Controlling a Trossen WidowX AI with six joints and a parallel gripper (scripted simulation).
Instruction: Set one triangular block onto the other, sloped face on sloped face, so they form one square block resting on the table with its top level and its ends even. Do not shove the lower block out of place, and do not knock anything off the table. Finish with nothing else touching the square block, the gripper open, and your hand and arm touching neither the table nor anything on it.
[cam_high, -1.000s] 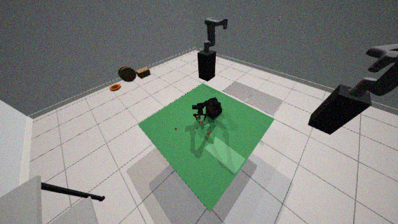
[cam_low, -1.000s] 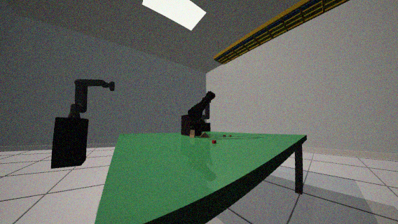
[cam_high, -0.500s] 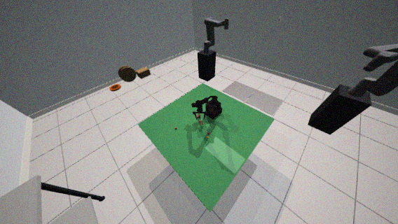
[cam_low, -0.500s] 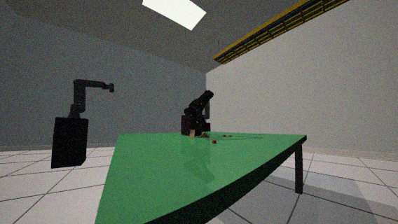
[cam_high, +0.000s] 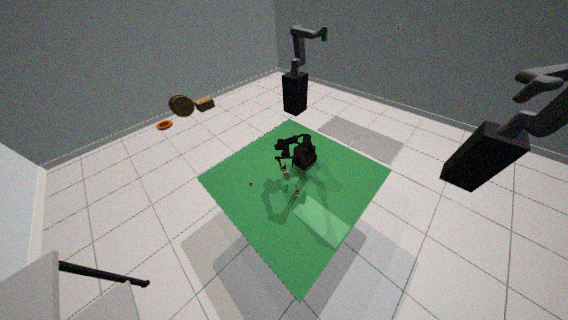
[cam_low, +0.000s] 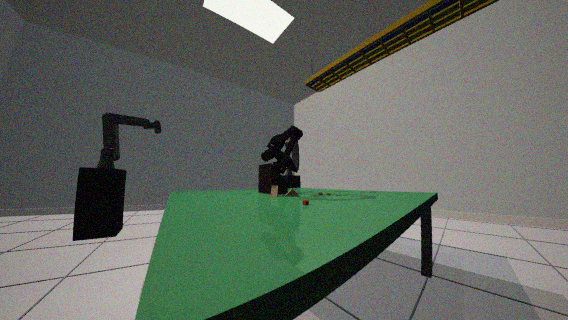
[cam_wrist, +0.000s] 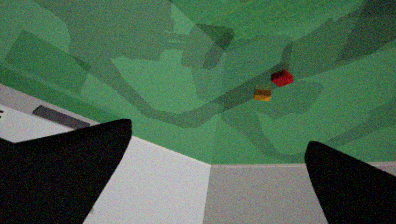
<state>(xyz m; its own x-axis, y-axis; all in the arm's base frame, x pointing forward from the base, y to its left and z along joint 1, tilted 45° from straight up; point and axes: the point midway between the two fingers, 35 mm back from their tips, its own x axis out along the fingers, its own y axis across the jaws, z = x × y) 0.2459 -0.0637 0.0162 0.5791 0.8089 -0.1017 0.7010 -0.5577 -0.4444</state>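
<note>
Right now my gripper tip is 20 mm past the tan triangular block, 30 mm to the left of it and 120 mm above it. Round my gripper tip: red cube (260 mm ahead, 210 mm to the right, 140 mm below).
</note>
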